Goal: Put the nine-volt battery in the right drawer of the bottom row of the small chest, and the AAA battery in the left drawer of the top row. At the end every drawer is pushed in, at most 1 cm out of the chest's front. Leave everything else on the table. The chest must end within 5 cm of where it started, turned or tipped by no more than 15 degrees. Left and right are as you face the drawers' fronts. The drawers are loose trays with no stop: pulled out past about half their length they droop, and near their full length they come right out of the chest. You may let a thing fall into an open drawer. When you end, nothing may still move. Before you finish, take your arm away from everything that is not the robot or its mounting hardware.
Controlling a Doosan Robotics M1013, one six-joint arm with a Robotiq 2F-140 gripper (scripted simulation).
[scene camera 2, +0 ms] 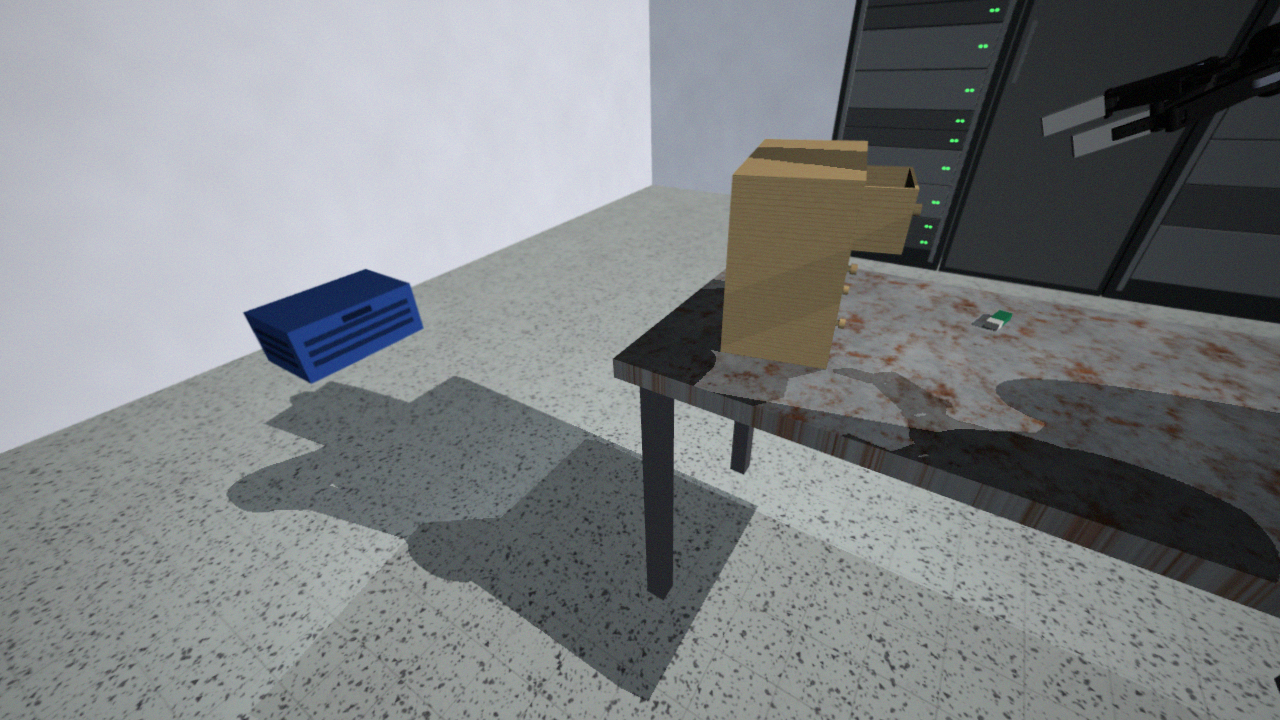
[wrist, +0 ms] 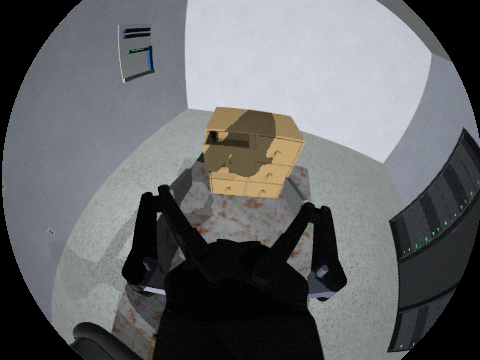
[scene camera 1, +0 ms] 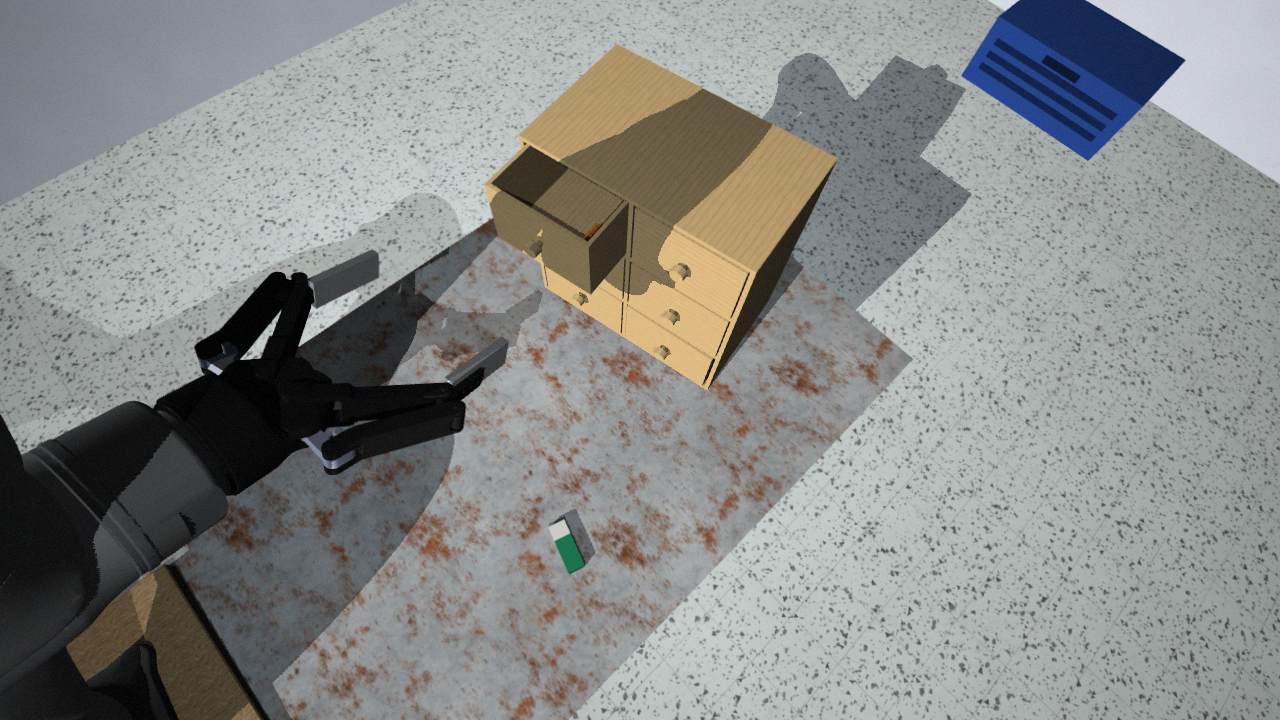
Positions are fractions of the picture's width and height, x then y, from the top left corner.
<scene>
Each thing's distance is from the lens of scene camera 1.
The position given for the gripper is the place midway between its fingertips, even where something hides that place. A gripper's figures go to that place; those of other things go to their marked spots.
gripper (scene camera 1: 0.34, 0.42): 0.54 m
wooden chest (scene camera 1: 0.58, 0.26): 0.68 m
drawer (scene camera 1: 0.42, 0.25): 0.75 m
</scene>
